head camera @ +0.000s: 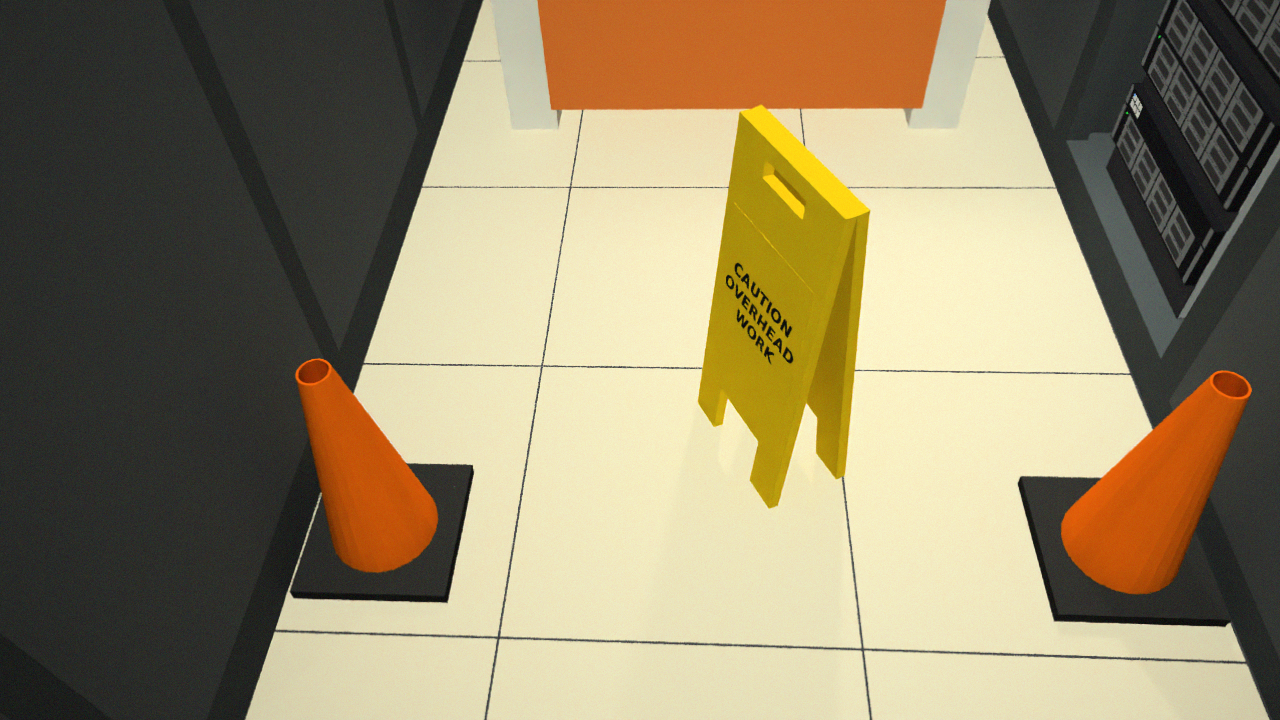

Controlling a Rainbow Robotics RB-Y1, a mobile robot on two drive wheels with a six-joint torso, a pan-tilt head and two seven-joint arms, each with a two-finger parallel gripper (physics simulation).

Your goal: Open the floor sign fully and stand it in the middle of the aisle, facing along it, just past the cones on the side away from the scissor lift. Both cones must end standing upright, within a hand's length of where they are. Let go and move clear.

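Frame: origin at the robot's base, x ahead, y left, z up, level; millimetres.
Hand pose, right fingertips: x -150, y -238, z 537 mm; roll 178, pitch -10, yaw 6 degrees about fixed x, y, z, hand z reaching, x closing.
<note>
After its pixels a point has its place.
The yellow floor sign [760, 241] {x 955, y -116, z 496 mm} stands upright on its legs a little right of the middle of the aisle. Its two panels are slightly spread at the feet, and it is turned at an angle to the aisle. Its front reads "CAUTION OVERHEAD WORK". The left orange cone [371, 488] {x 676, y 503, z 221 mm} stands upright on its black base by the left wall. The right orange cone [1150, 501] {x 659, y -704, z 230 mm} stands upright on its black base by the right wall. The sign's feet are between the cones from side to side and a little farther off. Neither gripper shows in the view.
An orange panel [742, 53] {x 1850, y -134, z 294 mm} between two pale posts [528, 67] {x 1982, y 403, z 187 mm} [953, 67] {x 1965, y -670, z 178 mm} stands across the aisle at the back. Dark cabinets [116, 313] {x 634, y 692, z 667 mm} line the left side. A rack with server units [1199, 116] {x 1368, y -949, z 430 mm} stands open at the upper right.
</note>
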